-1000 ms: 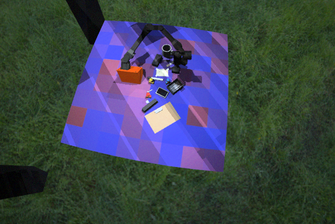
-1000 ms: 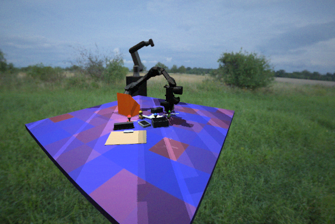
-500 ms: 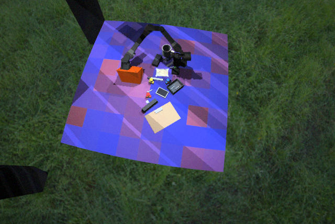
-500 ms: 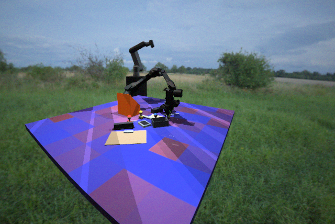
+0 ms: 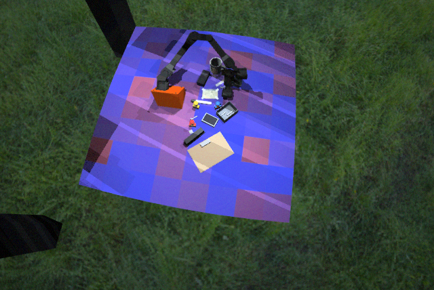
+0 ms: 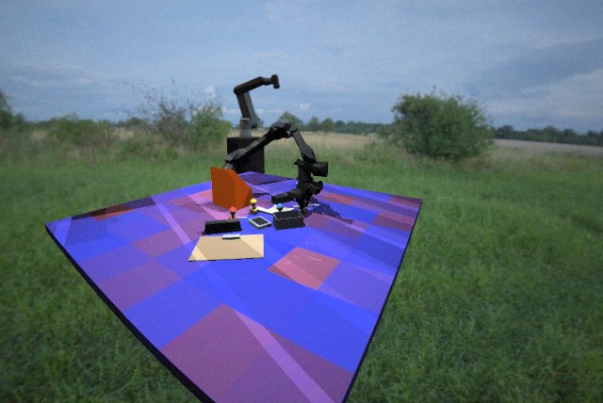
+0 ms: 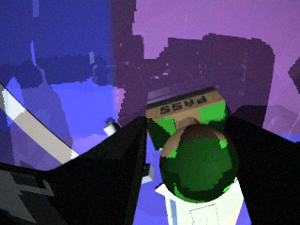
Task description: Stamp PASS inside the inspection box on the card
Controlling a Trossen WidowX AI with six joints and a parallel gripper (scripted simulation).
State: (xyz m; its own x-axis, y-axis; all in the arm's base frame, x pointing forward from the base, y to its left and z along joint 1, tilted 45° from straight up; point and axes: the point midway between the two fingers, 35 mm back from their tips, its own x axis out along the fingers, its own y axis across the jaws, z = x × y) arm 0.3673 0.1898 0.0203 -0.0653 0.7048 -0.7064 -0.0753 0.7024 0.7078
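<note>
Right now the green-knob stamp is right at my gripper tip. The rest, counted from my gripper tip: white card 11 cm behind, 4 cm to the right, 2 cm below; blue-knob stamp 4 cm behind, 12 cm to the right; black tray 3 cm ahead, 15 cm to the right, 1 cm below.
</note>
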